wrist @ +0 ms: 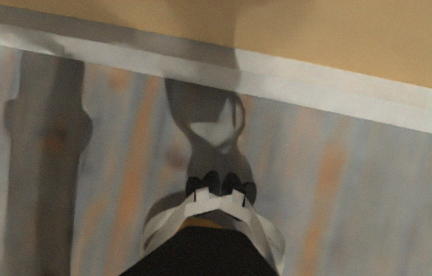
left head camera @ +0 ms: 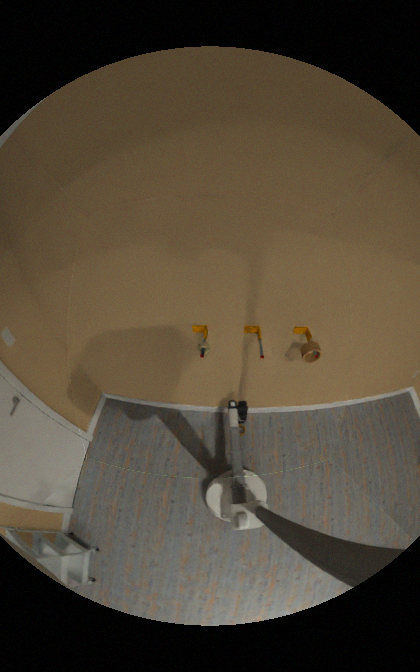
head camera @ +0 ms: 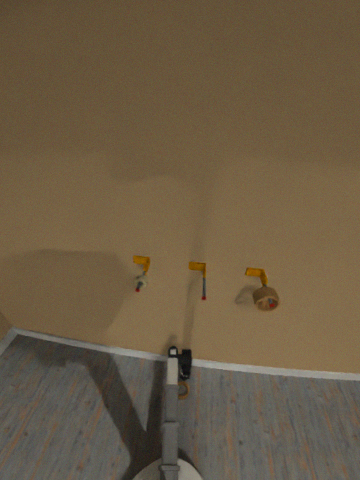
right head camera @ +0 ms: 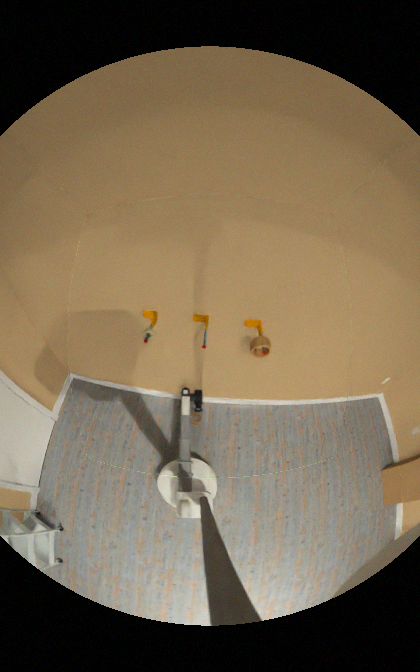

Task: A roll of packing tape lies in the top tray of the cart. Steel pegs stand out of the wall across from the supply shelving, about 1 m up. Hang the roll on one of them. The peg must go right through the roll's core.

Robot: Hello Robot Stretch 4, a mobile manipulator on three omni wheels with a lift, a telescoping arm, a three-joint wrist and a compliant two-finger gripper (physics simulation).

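Frame: origin at the robot's base, x ahead, y left, z up, level; metres.
Seen in the pictures: gripper, between the fingertips: (wrist: pixel 221 186) (head camera: pixel 184 378).
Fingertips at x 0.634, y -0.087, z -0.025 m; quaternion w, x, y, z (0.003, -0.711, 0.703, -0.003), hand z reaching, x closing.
Observation:
A point is followed by its place in that frame.
A tan-orange ring (head camera: pixel 188 390) {x 0.543, y -0.110, z 0.021 m} (left head camera: pixel 244 430) (right head camera: pixel 196 423) (wrist: pixel 200 222) {x 0.599, y -0.071, z -0.015 m}, by its look a tape roll, lies flat on the floor near the wall, partly hidden under my gripper in the wrist view. My gripper (head camera: pixel 185 375) {x 0.634, y -0.087, z -0.025 m} (left head camera: pixel 243 419) (right head camera: pixel 198 409) (wrist: pixel 221 186) {x 0.634, y -0.087, z -0.025 m} points down above the floor; its fingertips are together with nothing between them. The middle peg (head camera: pixel 204 289) {x 0.603, y -0.111, z 0.956 m} (left head camera: pixel 261 347) (right head camera: pixel 205 337) is bare. A wide brown roll (head camera: pixel 260 298) {x 0.569, y -0.322, z 0.950 m} (left head camera: pixel 308 348) (right head camera: pixel 254 346) hangs around the right peg, its red tip showing in the core. A small pale roll (head camera: pixel 141 281) {x 0.629, y 0.133, z 0.960 m} (left head camera: pixel 203 346) is on the left peg.
A white skirting board (head camera: pixel 280 371) {x 0.652, y -0.775, z 0.035 m} (wrist: pixel 310 92) {x 0.722, y -0.145, z 0.038 m} runs below the pegs. A grey-white cart (left head camera: pixel 75 554) (right head camera: pixel 45 533) stands at the lower left. A white door (left head camera: pixel 40 450) is at the left. A brown box-like object (right head camera: pixel 400 482) stands at the right wall.

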